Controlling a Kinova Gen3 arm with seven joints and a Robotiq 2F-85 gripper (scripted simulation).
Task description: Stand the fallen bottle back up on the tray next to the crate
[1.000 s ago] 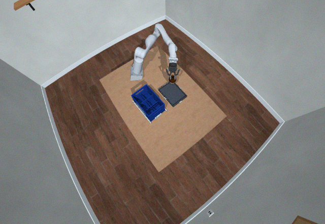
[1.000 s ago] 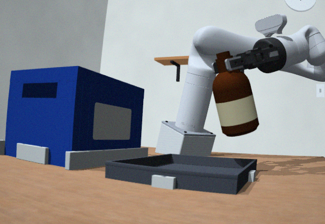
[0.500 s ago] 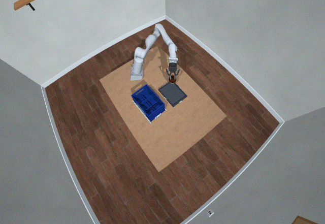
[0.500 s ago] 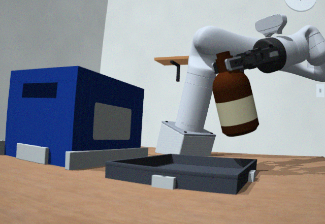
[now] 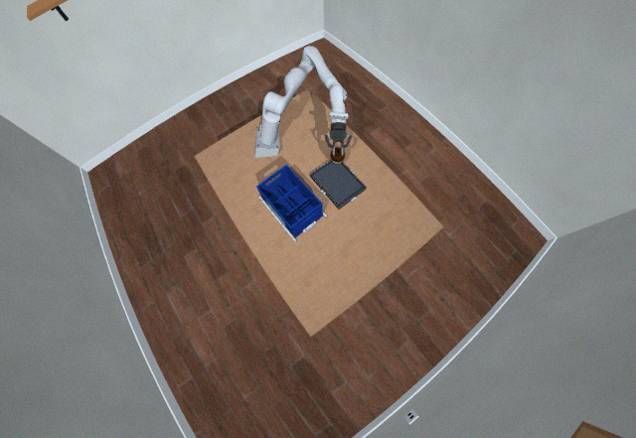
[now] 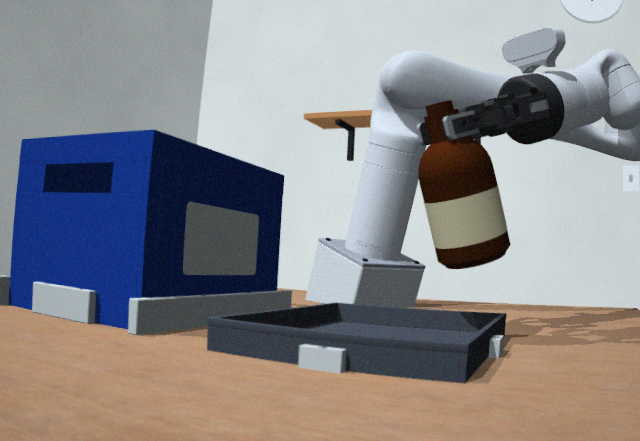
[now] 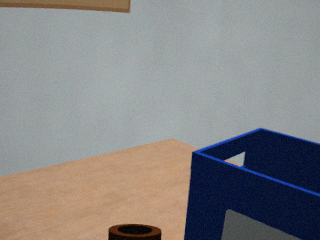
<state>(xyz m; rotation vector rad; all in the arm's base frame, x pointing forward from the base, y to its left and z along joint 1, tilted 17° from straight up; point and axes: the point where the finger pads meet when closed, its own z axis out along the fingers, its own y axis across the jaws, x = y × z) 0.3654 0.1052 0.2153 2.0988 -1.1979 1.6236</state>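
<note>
Now: hand 5 cm above the brown bottle, 1 cm to the right of it and 1 cm past it. Round my hand: blue crate (32 cm to the right, 12 cm below, 1 cm behind); tray (19 cm below, 5 cm ahead, 4 cm to the right).
</note>
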